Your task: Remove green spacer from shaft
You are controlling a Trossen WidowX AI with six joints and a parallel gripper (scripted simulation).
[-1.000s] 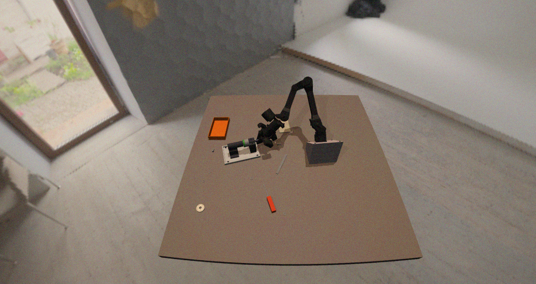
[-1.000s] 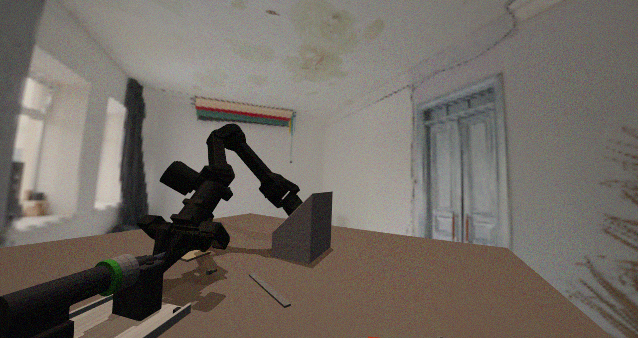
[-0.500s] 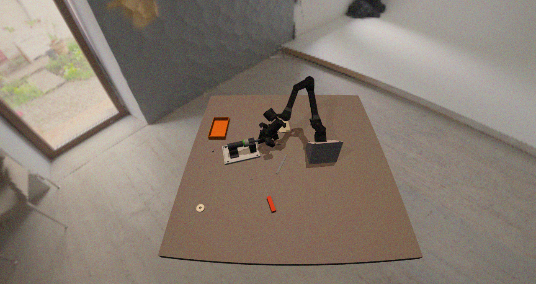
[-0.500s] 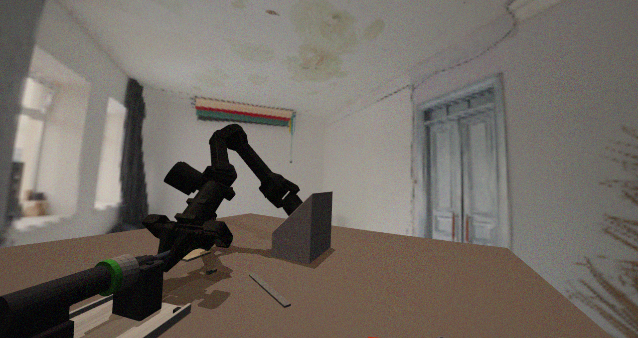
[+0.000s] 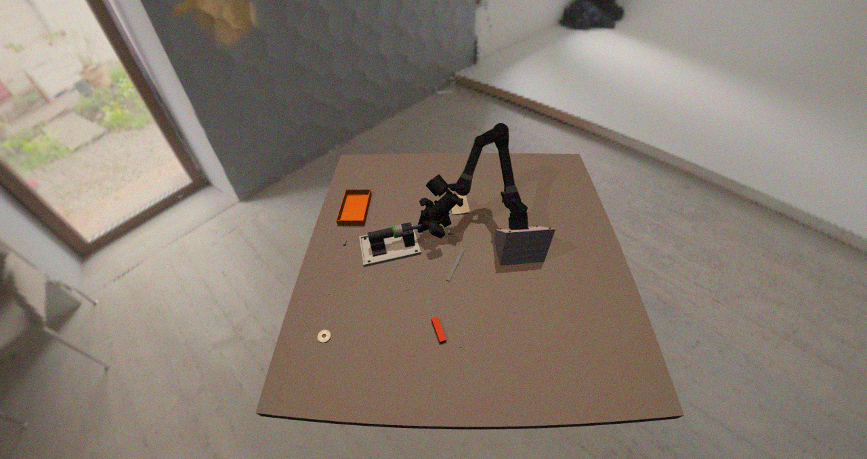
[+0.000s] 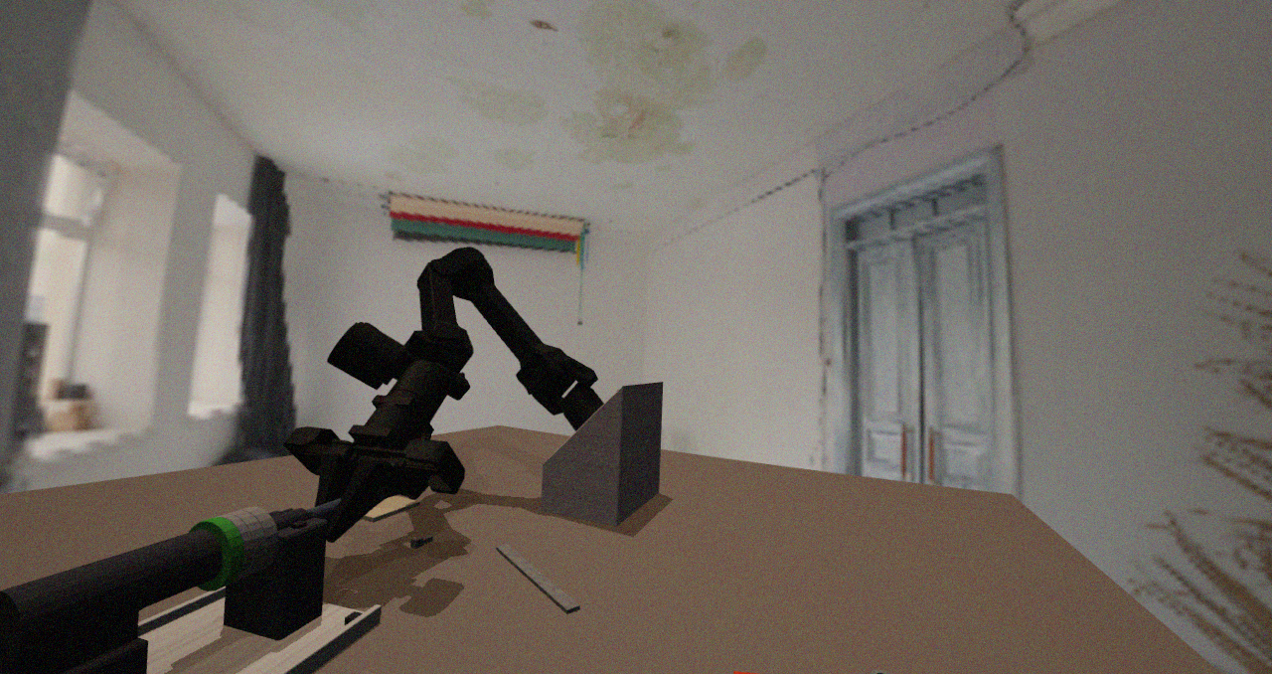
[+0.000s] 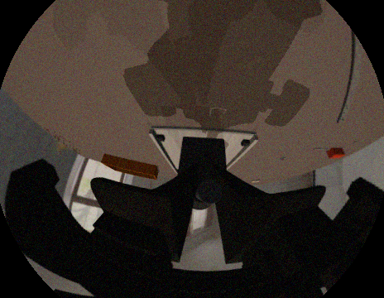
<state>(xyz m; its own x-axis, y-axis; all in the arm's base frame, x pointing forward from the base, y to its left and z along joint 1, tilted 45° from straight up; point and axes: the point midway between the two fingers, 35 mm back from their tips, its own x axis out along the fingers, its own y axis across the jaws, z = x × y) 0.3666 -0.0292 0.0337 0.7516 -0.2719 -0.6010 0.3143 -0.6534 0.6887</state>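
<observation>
Now: the grey spacer 70 mm ahead of my gripper tip, 20 mm to the left of it and 20 mm above it. Also, from my gripper tip: beige pad (210 mm to the right, 160 mm behind, 50 mm below); then green spacer (90 mm ahead, 30 mm to the left, 20 mm above); then grey bar (150 mm behind, 120 mm to the left, 50 mm below).
</observation>
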